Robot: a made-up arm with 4 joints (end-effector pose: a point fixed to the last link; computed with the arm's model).
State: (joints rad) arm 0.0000 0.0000 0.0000 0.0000
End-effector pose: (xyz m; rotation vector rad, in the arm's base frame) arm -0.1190 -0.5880 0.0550 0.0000 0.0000 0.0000
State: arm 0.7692 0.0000 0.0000 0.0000
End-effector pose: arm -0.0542 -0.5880 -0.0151 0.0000 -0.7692 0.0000
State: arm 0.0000 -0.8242 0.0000 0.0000
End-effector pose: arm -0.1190 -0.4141 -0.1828 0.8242 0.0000 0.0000
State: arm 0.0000 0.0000 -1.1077 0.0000
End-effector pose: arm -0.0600 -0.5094 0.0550 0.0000 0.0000 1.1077
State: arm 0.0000 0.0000 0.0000 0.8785
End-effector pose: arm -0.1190 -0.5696 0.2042 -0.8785 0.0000 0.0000
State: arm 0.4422 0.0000 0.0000 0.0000
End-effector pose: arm -0.0883 -0.5880 0.0084 0.0000 -0.4422 0.0000
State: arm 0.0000 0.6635 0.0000 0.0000
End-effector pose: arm -0.1190 -0.5611 0.2931 -0.6635 0.0000 0.0000
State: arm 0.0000 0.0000 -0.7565 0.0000
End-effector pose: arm -0.0686 -0.5409 0.0550 0.0000 0.0000 0.7565
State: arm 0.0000 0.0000 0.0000 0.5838
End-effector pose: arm -0.1190 -0.5905 0.1567 -0.5838 0.0000 0.0000
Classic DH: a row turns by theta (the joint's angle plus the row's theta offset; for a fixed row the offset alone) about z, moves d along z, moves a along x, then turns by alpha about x. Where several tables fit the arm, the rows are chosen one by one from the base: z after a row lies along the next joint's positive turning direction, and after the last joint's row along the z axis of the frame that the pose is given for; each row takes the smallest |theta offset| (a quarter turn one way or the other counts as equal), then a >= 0, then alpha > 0; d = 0 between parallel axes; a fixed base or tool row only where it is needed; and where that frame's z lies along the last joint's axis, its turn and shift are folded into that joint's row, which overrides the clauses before.
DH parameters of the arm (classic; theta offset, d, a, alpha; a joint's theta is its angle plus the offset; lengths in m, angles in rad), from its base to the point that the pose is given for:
base (fixed): 0 0.1 0 1.5708
joint 1: 1.5708 0.229 0.035 -1.5708
joint 2: -1.5708 0.153 0.272 1.5708
joint 3: 0 0.025 -0.081 -1.5708
joint 4: 0 -0.034 0.168 -1.5708
tool (fixed): 1.5708 -0.055 0 0

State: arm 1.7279 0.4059 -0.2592 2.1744
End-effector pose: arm -0.1949 -0.2974 -0.0865 -2.0106 -0.8082 -1.9818
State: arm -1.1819 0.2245 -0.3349 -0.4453
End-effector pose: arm -0.0774 -0.5592 0.1823 0.3840 1.2766 0.1515
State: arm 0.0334 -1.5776 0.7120 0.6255
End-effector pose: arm -0.1734 -0.2553 -0.2315 0.9141 0.6281 -0.3182
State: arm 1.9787 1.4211 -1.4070 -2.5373
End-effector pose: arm -0.0447 -0.3328 -0.3492 0.9190 -0.4516 0.4135
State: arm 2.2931 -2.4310 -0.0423 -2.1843
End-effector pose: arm 0.0079 -0.1073 -0.0643 -0.7663 -1.6396 -1.8334
